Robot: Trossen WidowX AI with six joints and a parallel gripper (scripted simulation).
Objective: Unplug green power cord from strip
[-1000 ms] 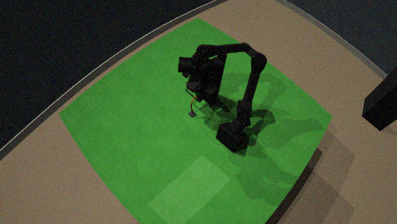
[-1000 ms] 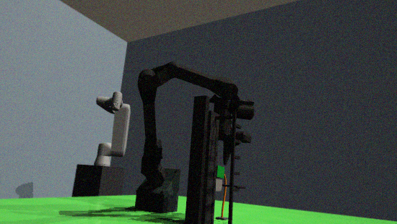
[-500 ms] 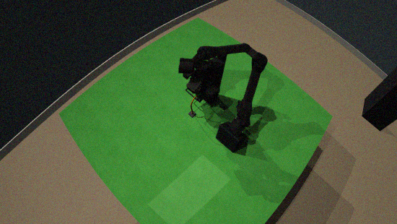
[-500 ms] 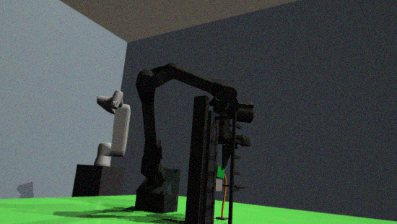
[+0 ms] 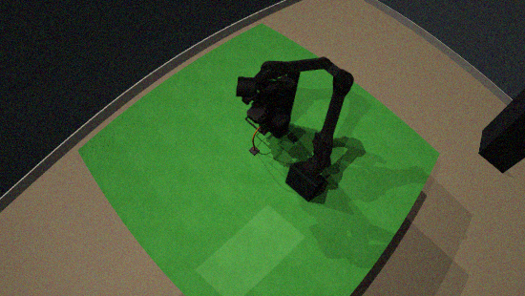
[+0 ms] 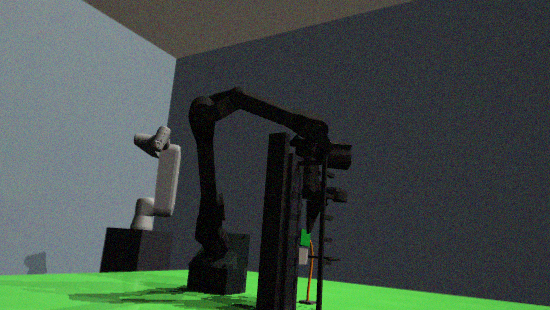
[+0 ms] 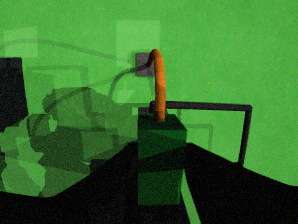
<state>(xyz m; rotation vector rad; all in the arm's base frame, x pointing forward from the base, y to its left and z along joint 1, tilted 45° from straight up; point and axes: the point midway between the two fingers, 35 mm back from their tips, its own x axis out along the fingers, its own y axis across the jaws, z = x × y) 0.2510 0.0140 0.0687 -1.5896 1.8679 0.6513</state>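
Right now the green plug is 30 mm to the right of my gripper tip.
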